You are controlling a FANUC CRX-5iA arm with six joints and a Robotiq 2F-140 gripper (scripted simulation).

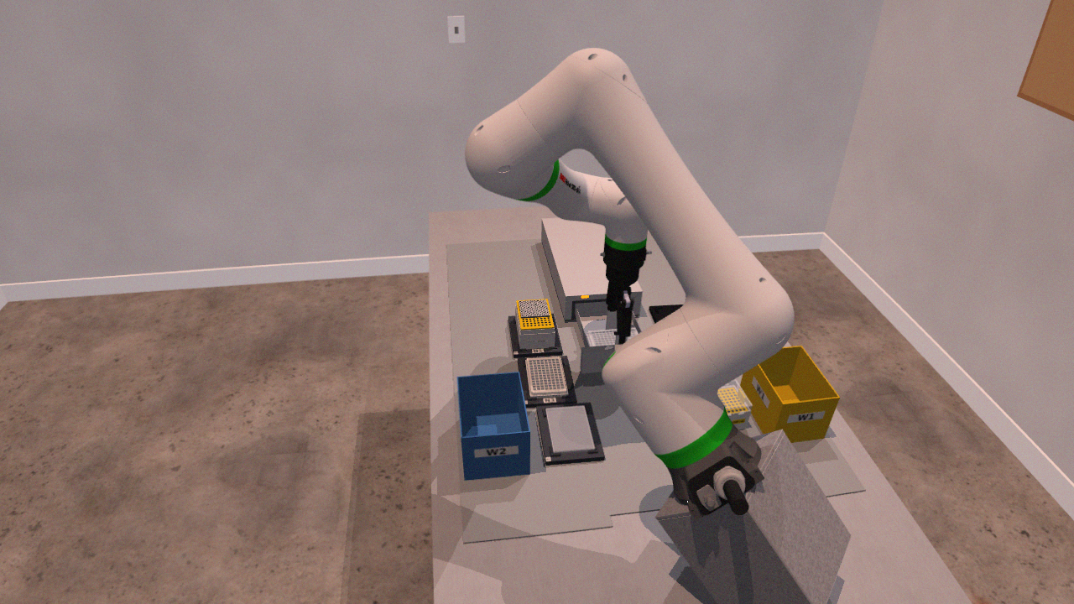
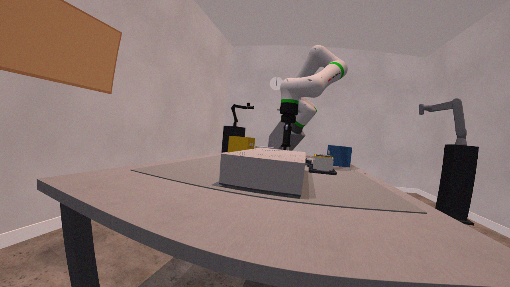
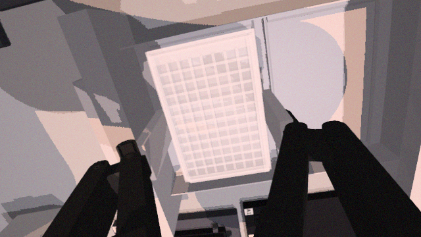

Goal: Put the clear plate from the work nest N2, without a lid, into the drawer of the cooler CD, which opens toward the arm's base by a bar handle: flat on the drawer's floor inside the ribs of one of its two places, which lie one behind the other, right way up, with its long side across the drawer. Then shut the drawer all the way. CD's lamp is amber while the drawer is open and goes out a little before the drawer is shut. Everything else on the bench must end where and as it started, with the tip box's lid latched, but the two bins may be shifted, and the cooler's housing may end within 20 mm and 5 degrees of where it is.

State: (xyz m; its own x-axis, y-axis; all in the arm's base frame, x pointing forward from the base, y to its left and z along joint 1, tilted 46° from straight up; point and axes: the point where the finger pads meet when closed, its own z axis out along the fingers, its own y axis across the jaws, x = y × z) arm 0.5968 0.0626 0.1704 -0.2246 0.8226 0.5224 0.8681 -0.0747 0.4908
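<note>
My hand is 30 mm short of the drawer, 10 mm to the right of it and 30 mm above it. From my hand the other things lie so: yellow tip box (30 mm ahead, 200 mm to the left); white well plate (130 mm behind, 160 mm to the left, 30 mm below); black plate (30 mm behind, 210 mm to the right, 30 mm below).
</note>
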